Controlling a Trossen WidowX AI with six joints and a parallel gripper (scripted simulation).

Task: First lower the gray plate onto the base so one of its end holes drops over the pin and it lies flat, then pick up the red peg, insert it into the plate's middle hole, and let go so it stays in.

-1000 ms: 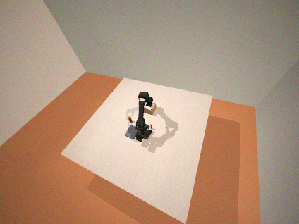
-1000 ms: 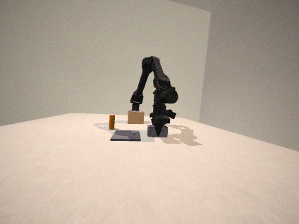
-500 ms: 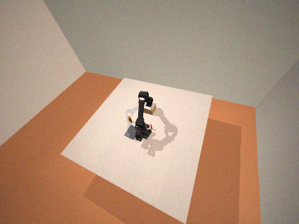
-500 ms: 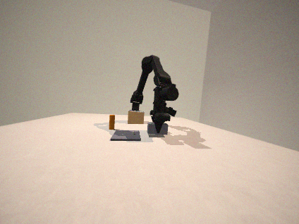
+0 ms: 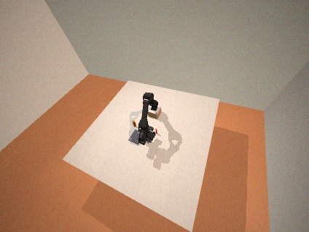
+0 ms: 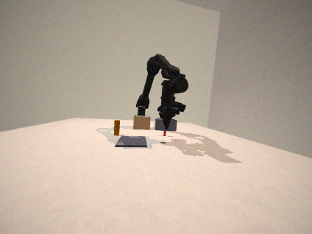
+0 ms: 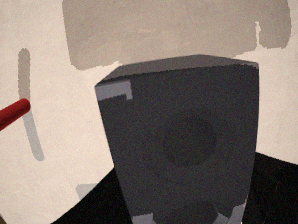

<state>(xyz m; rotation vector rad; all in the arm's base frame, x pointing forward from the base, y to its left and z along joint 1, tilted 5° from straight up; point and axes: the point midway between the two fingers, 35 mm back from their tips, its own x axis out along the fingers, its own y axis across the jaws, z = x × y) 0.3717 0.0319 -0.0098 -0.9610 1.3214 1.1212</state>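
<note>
Right now my gripper tip is 30 mm past the base, 130 mm to the left of it and 60 mm above it. Round my gripper tip: red peg: 110 mm behind, 50 mm to the left, 30 mm below; orange cylinder: 160 mm behind, 210 mm to the right, 30 mm below; gray plate: 30 mm above.
</note>
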